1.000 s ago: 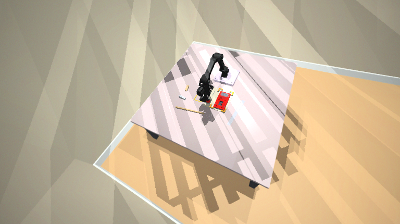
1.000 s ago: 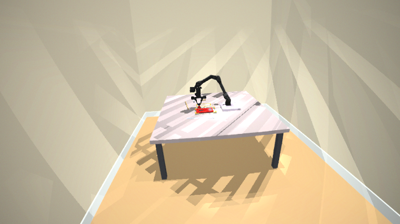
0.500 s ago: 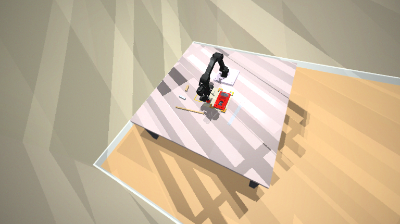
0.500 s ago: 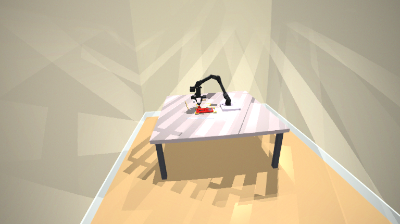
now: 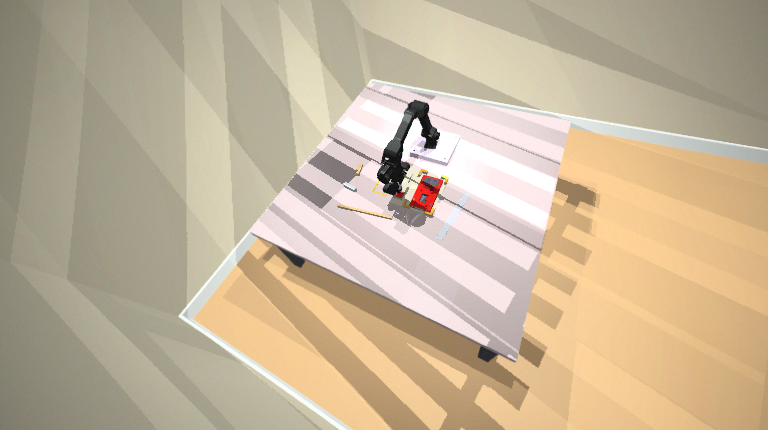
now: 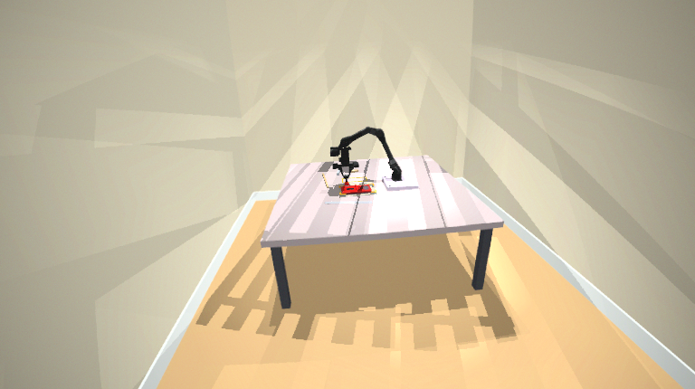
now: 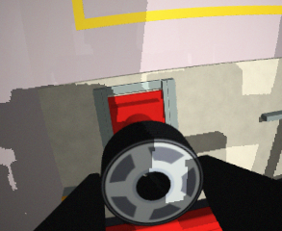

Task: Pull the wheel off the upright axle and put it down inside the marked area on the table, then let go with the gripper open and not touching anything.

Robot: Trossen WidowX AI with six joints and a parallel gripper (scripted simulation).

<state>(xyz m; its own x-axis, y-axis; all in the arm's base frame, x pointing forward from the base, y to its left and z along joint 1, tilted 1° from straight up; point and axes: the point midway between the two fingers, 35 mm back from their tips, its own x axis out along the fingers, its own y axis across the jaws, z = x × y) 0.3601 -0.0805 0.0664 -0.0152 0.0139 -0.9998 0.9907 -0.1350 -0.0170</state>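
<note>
Right now the black upright axle is 30 mm below my gripper tip. Round my gripper tip: wooden block (120 mm behind, 270 mm to the right, 60 mm below); thin wooden stick (140 mm ahead, 140 mm to the right, 60 mm below); wheel (right at my gripper tip).
</note>
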